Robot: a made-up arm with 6 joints.
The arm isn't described. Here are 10 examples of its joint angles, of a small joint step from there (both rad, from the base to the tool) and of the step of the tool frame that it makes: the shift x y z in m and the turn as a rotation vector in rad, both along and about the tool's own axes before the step.
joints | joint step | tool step
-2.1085 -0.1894 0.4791 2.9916 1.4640 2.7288 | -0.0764 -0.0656 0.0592 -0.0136 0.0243 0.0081 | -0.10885 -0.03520 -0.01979 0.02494 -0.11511 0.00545
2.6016 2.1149 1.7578 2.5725 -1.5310 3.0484 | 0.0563 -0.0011 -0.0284 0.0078 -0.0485 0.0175 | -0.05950 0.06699 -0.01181 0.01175 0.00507 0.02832
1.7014 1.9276 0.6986 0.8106 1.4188 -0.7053 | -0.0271 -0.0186 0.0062 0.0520 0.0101 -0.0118 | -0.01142 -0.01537 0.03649 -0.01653 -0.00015 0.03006
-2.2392 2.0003 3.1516 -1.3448 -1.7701 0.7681 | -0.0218 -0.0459 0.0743 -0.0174 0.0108 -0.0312 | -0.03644 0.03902 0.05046 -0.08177 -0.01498 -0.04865
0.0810 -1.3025 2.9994 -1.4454 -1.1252 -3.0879 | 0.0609 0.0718 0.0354 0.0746 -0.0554 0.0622 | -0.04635 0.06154 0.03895 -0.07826 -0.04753 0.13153
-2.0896 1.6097 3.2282 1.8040 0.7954 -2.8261 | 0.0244 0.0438 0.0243 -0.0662 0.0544 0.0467 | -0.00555 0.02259 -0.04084 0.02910 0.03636 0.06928
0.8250 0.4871 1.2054 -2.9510 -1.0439 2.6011 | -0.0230 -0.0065 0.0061 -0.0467 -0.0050 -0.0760 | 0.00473 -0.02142 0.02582 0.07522 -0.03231 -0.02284
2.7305 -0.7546 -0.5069 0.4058 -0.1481 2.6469 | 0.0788 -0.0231 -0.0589 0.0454 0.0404 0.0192 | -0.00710 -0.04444 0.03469 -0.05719 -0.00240 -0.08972
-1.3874 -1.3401 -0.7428 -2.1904 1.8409 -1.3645 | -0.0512 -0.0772 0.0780 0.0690 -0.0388 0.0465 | -0.01840 0.07109 -0.04643 0.12539 0.07924 -0.07493
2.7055 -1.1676 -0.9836 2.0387 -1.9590 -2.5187 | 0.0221 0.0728 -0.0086 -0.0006 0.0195 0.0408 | -0.02546 0.02842 -0.04528 -0.10053 0.04877 0.06121
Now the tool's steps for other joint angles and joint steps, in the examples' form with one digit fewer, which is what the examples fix.
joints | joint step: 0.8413 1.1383 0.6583 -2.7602 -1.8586 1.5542 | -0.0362 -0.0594 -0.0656 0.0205 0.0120 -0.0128
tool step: 0.0075 0.0257 0.0544 -0.0124 0.0104 -0.0302
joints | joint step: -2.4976 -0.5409 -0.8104 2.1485 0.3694 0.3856 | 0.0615 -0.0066 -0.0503 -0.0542 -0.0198 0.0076
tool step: 0.0187 -0.0141 0.0517 0.0288 -0.0467 -0.0266
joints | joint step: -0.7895 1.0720 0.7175 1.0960 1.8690 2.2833 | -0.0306 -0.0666 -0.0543 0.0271 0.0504 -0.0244
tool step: -0.0113 -0.0075 -0.0692 0.0071 0.0015 -0.0381
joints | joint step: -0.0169 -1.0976 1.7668 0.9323 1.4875 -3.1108 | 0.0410 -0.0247 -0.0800 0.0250 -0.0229 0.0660
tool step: -0.0450 0.0055 0.0360 -0.0454 -0.0859 -0.0202
